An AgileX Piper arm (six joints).
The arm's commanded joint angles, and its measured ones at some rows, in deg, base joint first. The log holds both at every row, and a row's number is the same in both.
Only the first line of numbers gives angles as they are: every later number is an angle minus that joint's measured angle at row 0.
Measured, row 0:
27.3, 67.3, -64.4, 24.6, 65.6, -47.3
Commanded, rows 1 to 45:
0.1, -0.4, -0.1, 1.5, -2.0, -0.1
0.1, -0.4, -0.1, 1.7, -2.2, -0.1
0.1, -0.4, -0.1, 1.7, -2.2, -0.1
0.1, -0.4, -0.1, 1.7, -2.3, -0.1
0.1, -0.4, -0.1, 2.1, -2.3, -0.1
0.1, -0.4, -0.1, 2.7, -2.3, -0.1
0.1, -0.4, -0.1, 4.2, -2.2, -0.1
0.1, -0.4, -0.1, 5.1, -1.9, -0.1
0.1, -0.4, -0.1, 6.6, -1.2, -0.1
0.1, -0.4, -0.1, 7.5, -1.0, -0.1
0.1, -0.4, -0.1, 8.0, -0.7, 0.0
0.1, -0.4, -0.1, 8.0, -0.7, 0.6
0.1, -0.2, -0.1, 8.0, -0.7, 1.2
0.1, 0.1, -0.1, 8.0, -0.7, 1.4
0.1, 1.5, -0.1, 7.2, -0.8, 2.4
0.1, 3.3, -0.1, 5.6, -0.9, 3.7
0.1, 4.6, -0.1, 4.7, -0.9, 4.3
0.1, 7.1, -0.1, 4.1, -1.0, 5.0
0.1, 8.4, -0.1, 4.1, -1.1, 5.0
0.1, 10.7, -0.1, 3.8, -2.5, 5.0
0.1, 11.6, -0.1, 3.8, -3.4, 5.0
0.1, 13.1, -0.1, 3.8, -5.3, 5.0
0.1, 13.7, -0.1, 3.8, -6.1, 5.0
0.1, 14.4, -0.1, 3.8, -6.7, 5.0
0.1, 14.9, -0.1, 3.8, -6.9, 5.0
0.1, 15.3, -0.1, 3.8, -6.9, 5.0
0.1, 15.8, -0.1, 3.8, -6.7, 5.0
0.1, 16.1, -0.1, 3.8, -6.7, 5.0
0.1, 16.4, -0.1, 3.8, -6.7, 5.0
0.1, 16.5, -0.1, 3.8, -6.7, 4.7
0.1, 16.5, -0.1, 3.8, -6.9, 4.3
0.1, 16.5, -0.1, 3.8, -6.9, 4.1
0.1, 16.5, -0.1, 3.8, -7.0, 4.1
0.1, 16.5, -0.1, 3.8, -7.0, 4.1
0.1, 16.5, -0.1, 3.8, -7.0, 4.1
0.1, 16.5, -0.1, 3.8, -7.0, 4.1
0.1, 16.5, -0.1, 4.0, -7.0, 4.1
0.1, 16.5, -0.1, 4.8, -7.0, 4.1
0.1, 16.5, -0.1, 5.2, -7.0, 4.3
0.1, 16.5, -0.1, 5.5, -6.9, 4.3
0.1, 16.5, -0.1, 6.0, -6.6, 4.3
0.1, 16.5, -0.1, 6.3, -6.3, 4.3
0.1, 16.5, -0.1, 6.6, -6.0, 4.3
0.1, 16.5, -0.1, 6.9, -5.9, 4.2
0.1, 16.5, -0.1, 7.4, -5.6, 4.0
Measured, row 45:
0.0, 16.8, 0.0, 4.4, -5.9, 4.8
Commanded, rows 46 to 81:
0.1, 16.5, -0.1, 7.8, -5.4, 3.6
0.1, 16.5, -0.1, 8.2, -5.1, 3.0
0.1, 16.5, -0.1, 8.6, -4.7, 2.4
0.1, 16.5, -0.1, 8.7, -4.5, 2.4
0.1, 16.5, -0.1, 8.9, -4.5, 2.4
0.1, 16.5, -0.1, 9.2, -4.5, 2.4
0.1, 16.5, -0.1, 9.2, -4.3, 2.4
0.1, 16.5, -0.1, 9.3, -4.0, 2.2
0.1, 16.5, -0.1, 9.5, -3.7, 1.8
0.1, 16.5, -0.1, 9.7, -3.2, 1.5
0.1, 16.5, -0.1, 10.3, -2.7, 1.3
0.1, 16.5, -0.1, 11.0, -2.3, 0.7
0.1, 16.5, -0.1, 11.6, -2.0, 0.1
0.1, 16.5, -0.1, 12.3, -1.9, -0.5
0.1, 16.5, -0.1, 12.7, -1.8, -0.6
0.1, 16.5, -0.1, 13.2, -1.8, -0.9
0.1, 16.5, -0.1, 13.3, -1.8, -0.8
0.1, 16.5, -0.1, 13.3, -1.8, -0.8
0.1, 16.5, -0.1, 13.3, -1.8, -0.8
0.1, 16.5, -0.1, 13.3, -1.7, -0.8
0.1, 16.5, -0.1, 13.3, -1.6, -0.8
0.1, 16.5, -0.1, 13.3, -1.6, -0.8
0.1, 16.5, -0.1, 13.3, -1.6, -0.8
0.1, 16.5, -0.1, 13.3, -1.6, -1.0
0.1, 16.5, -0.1, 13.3, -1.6, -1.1
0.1, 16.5, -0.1, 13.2, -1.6, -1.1
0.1, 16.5, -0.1, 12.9, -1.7, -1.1
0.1, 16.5, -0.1, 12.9, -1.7, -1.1
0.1, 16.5, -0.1, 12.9, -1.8, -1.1
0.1, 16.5, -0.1, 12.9, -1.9, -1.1
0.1, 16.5, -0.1, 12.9, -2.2, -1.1
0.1, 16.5, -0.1, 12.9, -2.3, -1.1
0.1, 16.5, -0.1, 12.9, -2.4, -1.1
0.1, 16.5, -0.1, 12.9, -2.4, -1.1
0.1, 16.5, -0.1, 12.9, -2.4, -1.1
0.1, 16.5, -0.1, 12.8, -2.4, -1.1
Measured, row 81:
0.0, 16.9, 0.0, 12.6, -3.6, -0.1
